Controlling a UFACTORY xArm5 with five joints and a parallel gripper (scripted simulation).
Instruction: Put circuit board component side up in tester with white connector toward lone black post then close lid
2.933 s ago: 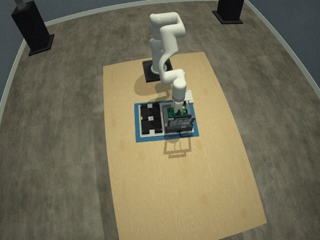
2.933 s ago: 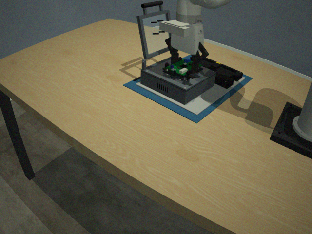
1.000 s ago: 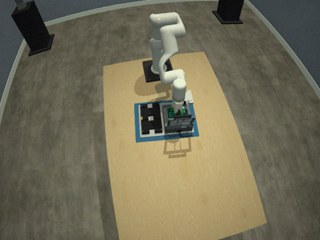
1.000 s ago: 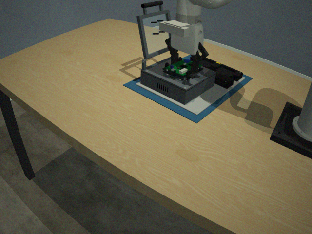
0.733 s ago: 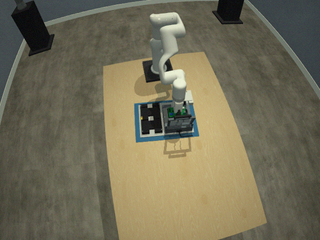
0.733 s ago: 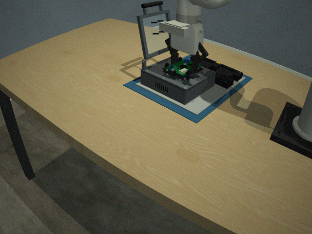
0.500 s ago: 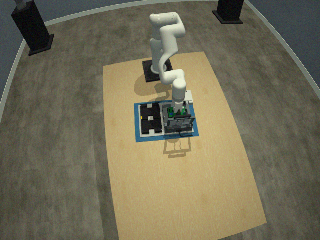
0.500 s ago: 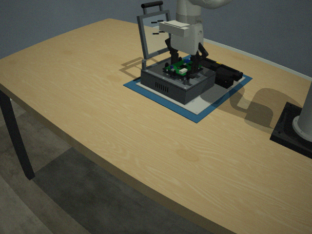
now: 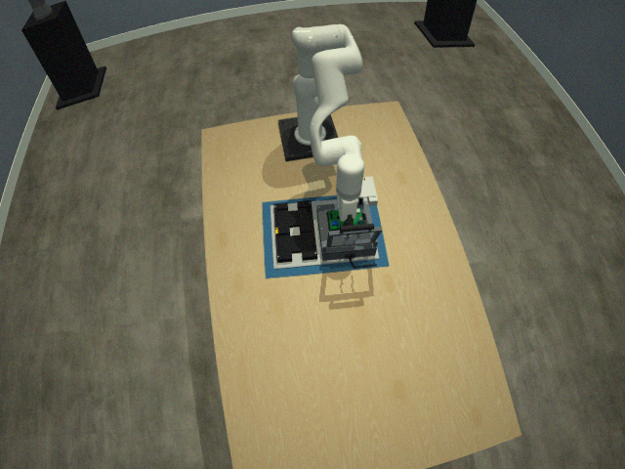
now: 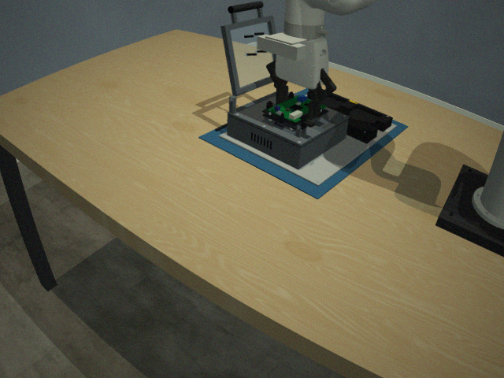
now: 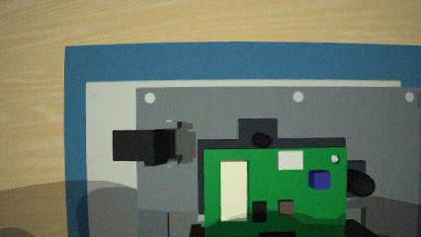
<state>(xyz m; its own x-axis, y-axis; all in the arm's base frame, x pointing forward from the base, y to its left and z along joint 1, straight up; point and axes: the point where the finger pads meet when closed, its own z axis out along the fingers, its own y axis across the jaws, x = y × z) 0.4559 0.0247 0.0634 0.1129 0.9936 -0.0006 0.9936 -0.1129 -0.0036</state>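
My gripper is now right at the green circuit board. Also, from my hand: black nest 1 cm ahead, 1 cm to the left, 1 cm below; then clear lid 12 cm ahead, 1 cm to the right, 10 cm above.
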